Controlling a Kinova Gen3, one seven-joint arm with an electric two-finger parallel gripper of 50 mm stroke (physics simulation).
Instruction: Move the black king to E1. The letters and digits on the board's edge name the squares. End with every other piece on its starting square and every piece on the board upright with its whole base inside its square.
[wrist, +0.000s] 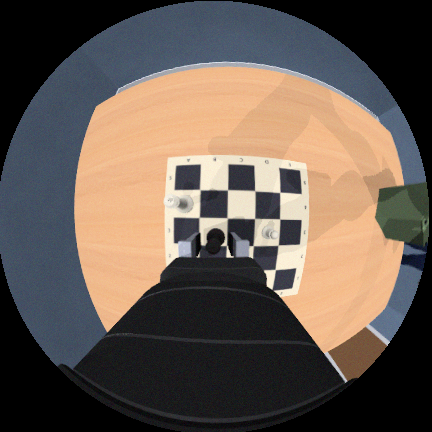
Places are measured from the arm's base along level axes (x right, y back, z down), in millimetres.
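Pixels of known places: gripper, fingertip midpoint: (214, 240).
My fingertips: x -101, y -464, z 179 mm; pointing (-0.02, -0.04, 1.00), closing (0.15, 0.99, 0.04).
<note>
For each thing: its top centre in the pictures, then the offset to it from my fingertips. "pt": a spot on its surface instead. Level surfaces: height alone.
- chessboard, middle of its top: (240, 232) dx +14, dy +34, dz +11 mm
- tall black piece, middle of its top: (211, 248) dx +3, dy +1, dz -53 mm
- dark square E1, surface spot: (284, 279) pt dx -52, dy +120, dz +11 mm
- tall white piece, middle of its top: (166, 199) dx +42, dy -49, dz -53 mm
- short white piece, middle of its top: (275, 235) dx +20, dy +72, dz -21 mm
- wooden table, its level: dz +17 mm
The chessboard (292, 206) lies on the table, with A to E running left to right and row 5 at the top. A tall black piece (215, 235), which looks like the black king, stands upright on B3. My gripper (214, 240) is open, with a finger at the left and right of this piece in the view; nothing is gripped. How far down the fingertips reach is hard to tell. The dark square E1 (284, 279) is bare. A tall white piece (184, 203) stands on A4, and a short white piece (270, 232) on D3. The gripper hides much of rows 1 and 2.
The wooden table (130, 175) surrounds the board. A green block-like object (402, 215) is at the right edge of the view, well away from the board. A brown surface (357, 352) lies beyond the table at lower right. Arm shadows cross the table and board.
</note>
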